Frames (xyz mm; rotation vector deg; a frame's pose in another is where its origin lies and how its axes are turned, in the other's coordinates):
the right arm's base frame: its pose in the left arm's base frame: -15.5 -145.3 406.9 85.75 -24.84 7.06
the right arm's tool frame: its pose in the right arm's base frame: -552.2 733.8 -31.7 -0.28 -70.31 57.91
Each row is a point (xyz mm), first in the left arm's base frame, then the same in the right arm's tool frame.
Working: the left arm's base frame: its pose in the right arm's tool frame: -806.2 -842.3 197.0 -60.79 122.86 1.62

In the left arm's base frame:
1: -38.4 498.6 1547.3
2: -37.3 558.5 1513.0
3: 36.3 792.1 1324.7
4: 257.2 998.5 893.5
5: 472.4 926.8 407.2
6: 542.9 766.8 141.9
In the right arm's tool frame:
1: -208.3 8.0 -1053.5
2: -271.1 35.8 -1046.0
3: -575.8 79.4 -1020.0
4: -1065.3 -73.0 -899.6
5: -1392.0 -422.5 -656.5
6: -1467.7 -660.9 -460.6

